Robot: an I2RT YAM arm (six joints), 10 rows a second.
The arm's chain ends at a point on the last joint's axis. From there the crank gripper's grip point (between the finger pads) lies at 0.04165 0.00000 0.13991 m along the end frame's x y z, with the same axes.
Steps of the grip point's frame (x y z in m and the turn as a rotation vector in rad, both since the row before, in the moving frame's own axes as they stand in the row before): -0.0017, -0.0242, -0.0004, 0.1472, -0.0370, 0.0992; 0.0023, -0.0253, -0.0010, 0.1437, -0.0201, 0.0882; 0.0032, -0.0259, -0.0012, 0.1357, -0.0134, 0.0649; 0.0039, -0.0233, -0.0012, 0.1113, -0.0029, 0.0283; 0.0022, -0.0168, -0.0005, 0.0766, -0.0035, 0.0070; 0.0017, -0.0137, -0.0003, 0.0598, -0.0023, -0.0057; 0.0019, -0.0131, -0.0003, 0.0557, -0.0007, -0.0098
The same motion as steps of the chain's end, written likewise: 0.0027, -0.0075, -0.0006, 0.1472, -0.0370, 0.0992; 0.0044, -0.0088, -0.0006, 0.1437, -0.0201, 0.0882; 0.0045, -0.0096, -0.0006, 0.1357, -0.0134, 0.0649; 0.0041, -0.0089, -0.0005, 0.1113, -0.0029, 0.0283; 0.0027, -0.0064, -0.0002, 0.0766, -0.0035, 0.0070; 0.0020, -0.0051, -0.0001, 0.0598, -0.0023, -0.0057; 0.0020, -0.0049, -0.0001, 0.0557, -0.0007, -0.0098
